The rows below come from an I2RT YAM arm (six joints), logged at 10 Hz.
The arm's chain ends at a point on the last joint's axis. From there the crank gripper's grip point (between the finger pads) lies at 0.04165 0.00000 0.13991 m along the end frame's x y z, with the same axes.
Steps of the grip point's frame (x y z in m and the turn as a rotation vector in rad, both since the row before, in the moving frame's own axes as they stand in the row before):
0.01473, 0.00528, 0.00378, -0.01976, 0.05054, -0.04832
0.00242, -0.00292, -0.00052, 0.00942, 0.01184, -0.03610
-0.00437, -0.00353, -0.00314, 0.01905, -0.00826, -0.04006
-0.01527, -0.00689, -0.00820, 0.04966, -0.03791, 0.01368
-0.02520, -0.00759, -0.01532, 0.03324, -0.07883, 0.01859
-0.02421, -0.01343, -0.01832, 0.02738, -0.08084, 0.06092
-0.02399, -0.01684, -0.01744, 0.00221, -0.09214, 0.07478
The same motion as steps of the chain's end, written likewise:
0.00770, 0.00472, 0.00607, -0.01976, 0.05054, -0.04832
0.00082, -0.00007, 0.00000, 0.00942, 0.01184, -0.03610
-0.00313, 0.00078, -0.00344, 0.01905, -0.00826, -0.04006
-0.00998, -0.00044, -0.00952, 0.04966, -0.03791, 0.01368
-0.01409, -0.00356, -0.01810, 0.03324, -0.07883, 0.01859
-0.01282, -0.01175, -0.02121, 0.02738, -0.08084, 0.06092
-0.01085, -0.01915, -0.02068, 0.00221, -0.09214, 0.07478

